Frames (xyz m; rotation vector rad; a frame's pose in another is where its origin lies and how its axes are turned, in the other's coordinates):
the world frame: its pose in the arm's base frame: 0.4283 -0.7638 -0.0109 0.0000 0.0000 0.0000
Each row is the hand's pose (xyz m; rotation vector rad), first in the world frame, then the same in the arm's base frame.
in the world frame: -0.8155 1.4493 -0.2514 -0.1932 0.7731 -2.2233
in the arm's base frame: -0.3872 0.6855 -0.2623 -0.1932 0.7731 -2.2233
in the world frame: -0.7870 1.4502 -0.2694 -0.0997 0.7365 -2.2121
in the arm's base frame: -0.3587 0.6864 -0.2803 -0.0997 0.7365 -2.2121
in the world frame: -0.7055 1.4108 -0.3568 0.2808 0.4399 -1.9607
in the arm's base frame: -0.2772 0.6470 -0.3677 0.2808 0.4399 -1.9607
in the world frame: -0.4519 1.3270 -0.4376 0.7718 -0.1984 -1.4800
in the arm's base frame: -0.0236 0.5632 -0.4485 0.7718 -0.1984 -1.4800
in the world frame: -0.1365 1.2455 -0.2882 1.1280 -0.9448 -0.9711
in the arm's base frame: 0.2918 0.4817 -0.2991 1.1280 -0.9448 -0.9711
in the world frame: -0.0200 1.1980 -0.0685 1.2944 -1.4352 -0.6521
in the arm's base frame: 0.4083 0.4342 -0.0794 1.2944 -1.4352 -0.6521
